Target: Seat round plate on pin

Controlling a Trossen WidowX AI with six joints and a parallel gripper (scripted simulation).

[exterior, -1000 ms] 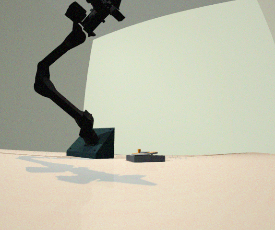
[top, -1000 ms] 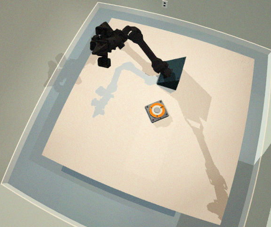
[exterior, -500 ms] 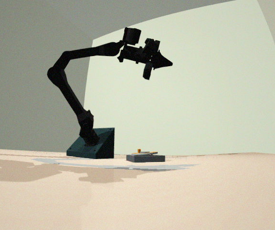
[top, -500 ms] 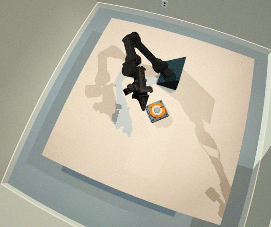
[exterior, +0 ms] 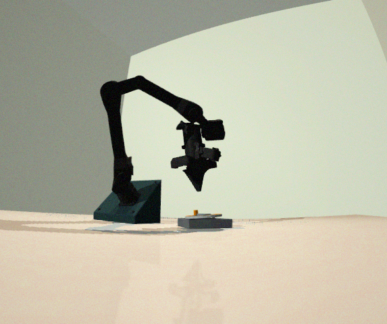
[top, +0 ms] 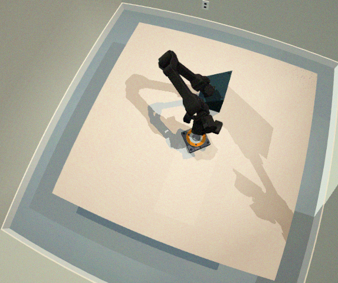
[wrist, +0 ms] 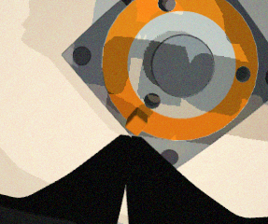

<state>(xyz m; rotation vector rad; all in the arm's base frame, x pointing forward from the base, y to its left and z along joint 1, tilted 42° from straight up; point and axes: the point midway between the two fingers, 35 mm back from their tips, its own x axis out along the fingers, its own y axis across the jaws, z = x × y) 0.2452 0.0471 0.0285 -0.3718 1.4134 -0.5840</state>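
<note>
My gripper tip is 8 cm above the base, 3 cm to the left of it and 2 cm short of it.
</note>
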